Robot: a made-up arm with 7 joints.
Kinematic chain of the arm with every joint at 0, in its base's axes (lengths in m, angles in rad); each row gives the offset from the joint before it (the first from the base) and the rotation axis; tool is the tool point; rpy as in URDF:
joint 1: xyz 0 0 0.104 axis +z
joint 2: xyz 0 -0.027 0.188 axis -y
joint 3: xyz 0 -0.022 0.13 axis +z
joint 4: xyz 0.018 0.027 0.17 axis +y
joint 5: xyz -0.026 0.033 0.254 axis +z
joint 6: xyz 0 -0.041 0.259 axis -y
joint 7: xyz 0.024 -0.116 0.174 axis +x
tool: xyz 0 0 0 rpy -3.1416 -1.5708 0
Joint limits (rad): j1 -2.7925..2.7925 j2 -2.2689..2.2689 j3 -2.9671..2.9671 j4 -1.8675..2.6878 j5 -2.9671..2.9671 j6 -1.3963..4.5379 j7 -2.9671..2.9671
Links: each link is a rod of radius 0.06 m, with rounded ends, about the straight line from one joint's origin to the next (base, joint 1, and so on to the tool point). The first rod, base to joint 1, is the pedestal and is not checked.
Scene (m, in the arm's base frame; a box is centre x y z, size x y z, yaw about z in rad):
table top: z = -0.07
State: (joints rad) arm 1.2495 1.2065 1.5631 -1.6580 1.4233 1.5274 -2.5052
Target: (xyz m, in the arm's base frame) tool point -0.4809 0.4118 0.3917
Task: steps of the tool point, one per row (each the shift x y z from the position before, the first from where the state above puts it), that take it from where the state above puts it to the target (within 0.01 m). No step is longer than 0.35 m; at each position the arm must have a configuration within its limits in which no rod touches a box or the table.
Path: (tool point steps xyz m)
1: -0.1798 -0.1573 -0.0848
2: -0.2579 -0.0721 -0.0716
3: -0.2858 0.0517 -0.0509
4: -0.2455 0.1822 -0.0251
5: -0.1395 0.2809 0.0027
6: 0.0079 0.3146 0.0294
7: 0.1565 0.2679 0.0518

